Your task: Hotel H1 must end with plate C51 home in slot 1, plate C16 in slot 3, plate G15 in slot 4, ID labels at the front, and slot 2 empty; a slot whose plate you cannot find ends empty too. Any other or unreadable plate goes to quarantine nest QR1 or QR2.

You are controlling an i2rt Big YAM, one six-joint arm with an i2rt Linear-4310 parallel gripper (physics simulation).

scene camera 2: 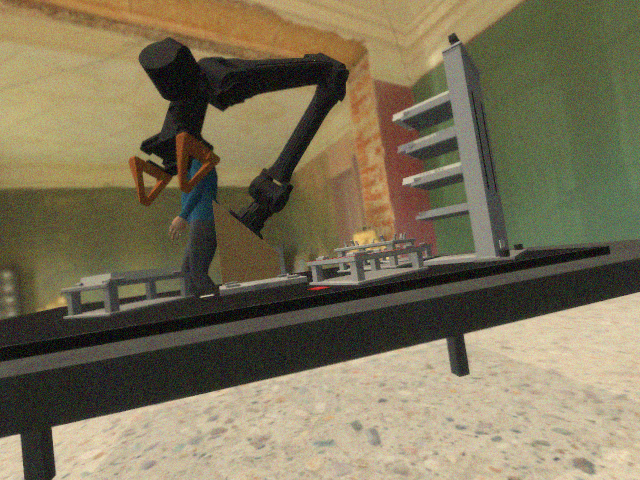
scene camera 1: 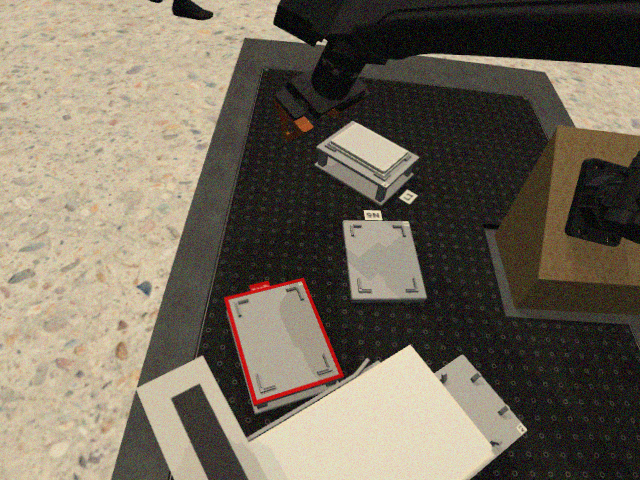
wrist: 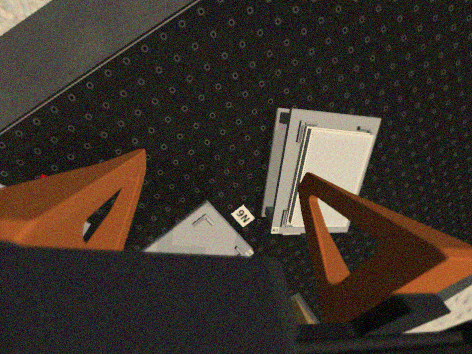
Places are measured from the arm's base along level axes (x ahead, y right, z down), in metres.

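Pixels of known places: gripper, fingertip midpoint: (scene camera 2: 163,198) (scene camera 1: 308,126) (wrist: 230,170); arm's base at its link origin: (scene camera 2: 243,228) (scene camera 1: 598,202).
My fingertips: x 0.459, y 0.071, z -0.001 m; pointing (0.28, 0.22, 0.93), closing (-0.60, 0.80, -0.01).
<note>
Ahead of a thing's pixels: the offset from my fingertips to its top centre.
A pale plate @(dx -0.111, dy +0.102, dz +0.099 m) (scene camera 1: 371,146) (scene camera 2: 96,279) (wrist: 334,170) lies on a raised grey nest @(dx -0.110, dy +0.102, dz +0.108 m) (scene camera 1: 338,175) (scene camera 2: 111,298) (wrist: 330,117); no ID label on it is readable. My gripper (scene camera 1: 310,124) (scene camera 2: 168,193) (wrist: 230,170) is open and empty, high above the table beside this nest; in the wrist view one finger covers part of the plate. The hotel (scene camera 1: 157,408) (scene camera 2: 467,155) is a grey tower with four shelves. Its upper three levels look thicker than the lowest; plate IDs there cannot be read. The red-edged quarantine nest @(dx -0.016, dy -0.306, dz +0.118 m) (scene camera 1: 273,341) holds no plate.
The low nest N6 @(dx -0.154, dy -0.120, dz +0.146 m) (scene camera 1: 382,268) (scene camera 2: 263,284) (wrist: 195,235) holds no plate. Another grey nest @(dx -0.238, dy -0.401, dz +0.088 m) (scene camera 1: 475,392) shows partly behind the hotel's pale top level @(dx -0.103, dy -0.516, dz -0.167 m) (scene camera 1: 382,413). The brown block (scene camera 1: 578,297) (scene camera 2: 240,248) carries the arm's base. A person (scene camera 2: 201,206) stands beyond the table.
</note>
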